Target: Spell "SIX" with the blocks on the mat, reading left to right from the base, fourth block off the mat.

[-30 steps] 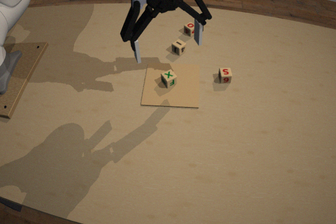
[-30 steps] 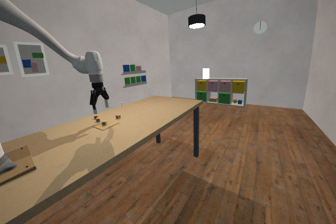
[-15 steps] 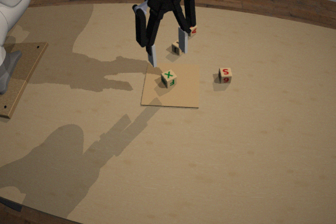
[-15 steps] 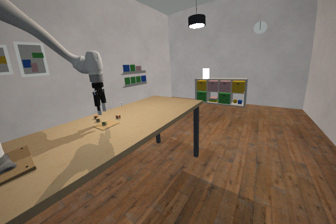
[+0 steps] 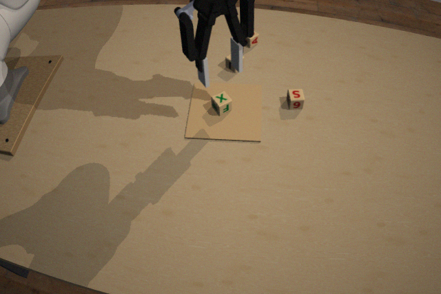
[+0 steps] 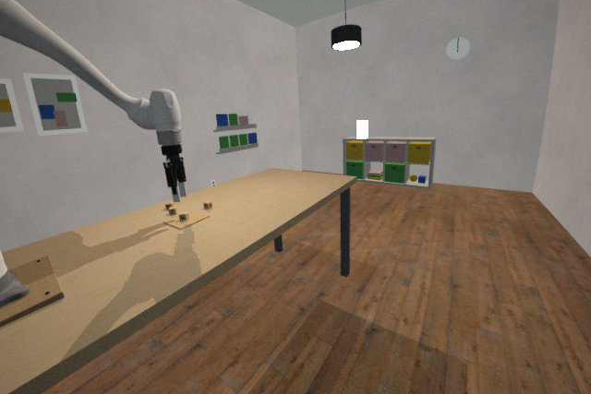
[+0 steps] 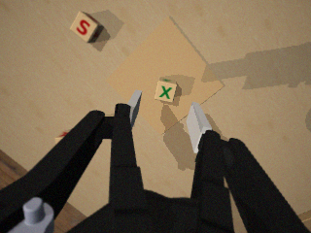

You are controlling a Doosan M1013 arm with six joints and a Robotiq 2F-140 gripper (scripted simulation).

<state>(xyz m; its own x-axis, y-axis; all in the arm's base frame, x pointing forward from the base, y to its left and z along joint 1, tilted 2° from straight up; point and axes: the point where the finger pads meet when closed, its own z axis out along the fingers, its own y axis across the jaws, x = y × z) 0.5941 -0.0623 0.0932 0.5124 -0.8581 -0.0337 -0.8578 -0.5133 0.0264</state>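
Now: hand 11 cm above the letter block. The rest, counted from my hand: tan mat 1 cm ahead, 12 cm below; I block 3 cm ahead, 12 cm to the left, 11 cm below; S block 15 cm ahead, 1 cm to the left, 11 cm below.
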